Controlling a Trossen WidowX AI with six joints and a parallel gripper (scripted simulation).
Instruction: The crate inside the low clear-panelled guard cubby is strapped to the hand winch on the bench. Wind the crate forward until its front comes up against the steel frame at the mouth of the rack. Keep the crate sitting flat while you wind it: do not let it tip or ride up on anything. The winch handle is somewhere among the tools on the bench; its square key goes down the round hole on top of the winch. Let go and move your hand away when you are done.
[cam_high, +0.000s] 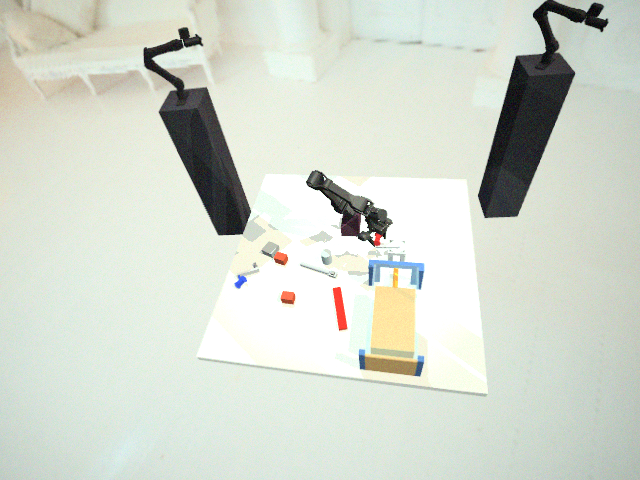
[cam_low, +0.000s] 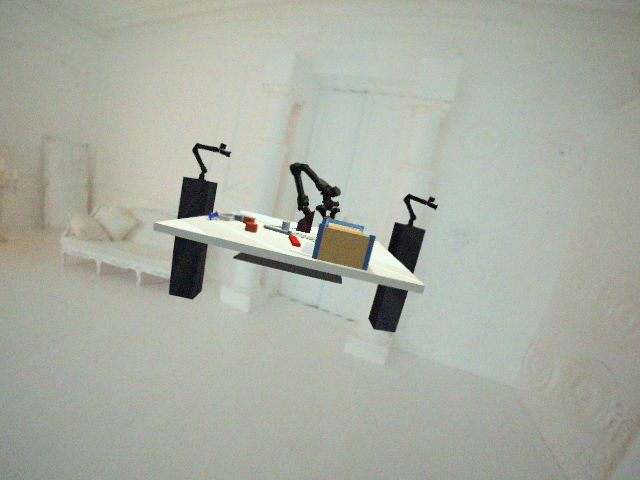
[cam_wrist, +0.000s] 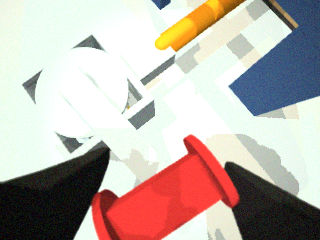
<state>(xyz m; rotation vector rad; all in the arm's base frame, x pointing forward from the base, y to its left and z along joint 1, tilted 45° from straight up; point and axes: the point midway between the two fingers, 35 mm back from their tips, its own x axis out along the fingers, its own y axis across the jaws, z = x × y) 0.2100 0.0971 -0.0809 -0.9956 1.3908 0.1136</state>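
My gripper tip is now 1 cm past the red grip and 1 cm to the left of it. Also, from my gripper tip: hand winch 3 cm behind, 8 cm to the left, 10 cm below; then blue steel frame 15 cm ahead, 7 cm to the left, 3 cm below; then red-knobbed winch handle 1 cm behind, 3 cm to the left, 3 cm below.
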